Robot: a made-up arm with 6 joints.
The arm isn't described. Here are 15 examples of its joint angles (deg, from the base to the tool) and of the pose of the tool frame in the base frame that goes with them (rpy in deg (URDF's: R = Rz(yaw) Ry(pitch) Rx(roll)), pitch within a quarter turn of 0, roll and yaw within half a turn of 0; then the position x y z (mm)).
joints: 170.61 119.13 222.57 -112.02 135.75 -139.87
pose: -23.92 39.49 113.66 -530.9 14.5 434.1
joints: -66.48 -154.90 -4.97 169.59 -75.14 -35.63
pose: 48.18 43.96 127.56 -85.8 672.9 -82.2
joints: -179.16 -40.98 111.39 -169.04 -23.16 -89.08
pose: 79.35 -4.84 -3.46 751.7 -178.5 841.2
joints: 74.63 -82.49 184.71 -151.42 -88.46 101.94
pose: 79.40 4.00 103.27 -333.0 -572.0 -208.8
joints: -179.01 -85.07 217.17 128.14 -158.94 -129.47
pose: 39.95 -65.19 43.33 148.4 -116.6 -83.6
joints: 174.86 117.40 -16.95 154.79 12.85 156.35
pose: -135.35 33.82 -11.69 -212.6 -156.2 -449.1
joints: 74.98 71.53 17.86 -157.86 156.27 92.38
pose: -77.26 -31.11 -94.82 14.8 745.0 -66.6
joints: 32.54 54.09 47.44 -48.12 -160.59 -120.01
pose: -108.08 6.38 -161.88 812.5 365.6 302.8
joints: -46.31 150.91 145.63 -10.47 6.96 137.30
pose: -126.87 -1.56 -47.57 363.5 -655.3 -350.7
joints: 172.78 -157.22 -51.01 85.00 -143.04 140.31
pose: -115.33 48.82 107.31 519.5 -48.9 102.8
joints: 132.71 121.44 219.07 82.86 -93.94 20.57
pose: -12.99 2.96 50.31 -117.2 162.3 357.5
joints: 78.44 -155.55 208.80 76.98 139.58 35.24
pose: -138.01 -5.04 -140.92 90.4 224.9 -68.2
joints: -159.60 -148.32 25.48 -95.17 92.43 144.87
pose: 118.69 -4.87 113.38 687.7 237.2 -18.0
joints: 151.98 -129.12 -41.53 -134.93 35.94 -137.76
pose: -45.03 -52.32 109.15 160.2 -239.7 323.1
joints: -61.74 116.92 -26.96 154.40 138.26 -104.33
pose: -142.26 -67.64 -12.60 219.0 -39.8 -395.7
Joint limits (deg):
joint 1: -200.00..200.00
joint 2: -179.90..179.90
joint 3: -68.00..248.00
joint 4: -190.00..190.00
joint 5: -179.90..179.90
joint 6: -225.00..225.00
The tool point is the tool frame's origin. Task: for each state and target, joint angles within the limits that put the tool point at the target. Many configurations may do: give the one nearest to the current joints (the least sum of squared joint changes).
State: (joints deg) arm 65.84 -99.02 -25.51 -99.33 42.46 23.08
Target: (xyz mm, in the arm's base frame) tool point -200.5 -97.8 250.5
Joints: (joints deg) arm 48.98 -144.98 -46.22 -116.82 42.46 23.08
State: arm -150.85 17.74 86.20 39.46 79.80 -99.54
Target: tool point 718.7 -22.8 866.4
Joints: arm -191.18 -29.68 106.49 52.69 79.80 -99.54
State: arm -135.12 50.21 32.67 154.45 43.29 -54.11
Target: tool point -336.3 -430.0 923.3
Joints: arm -146.84 9.38 26.04 155.80 43.29 -54.11
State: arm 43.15 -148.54 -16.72 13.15 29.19 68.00
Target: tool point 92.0 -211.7 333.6
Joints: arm 60.75 -108.28 -60.66 -17.85 29.19 68.00
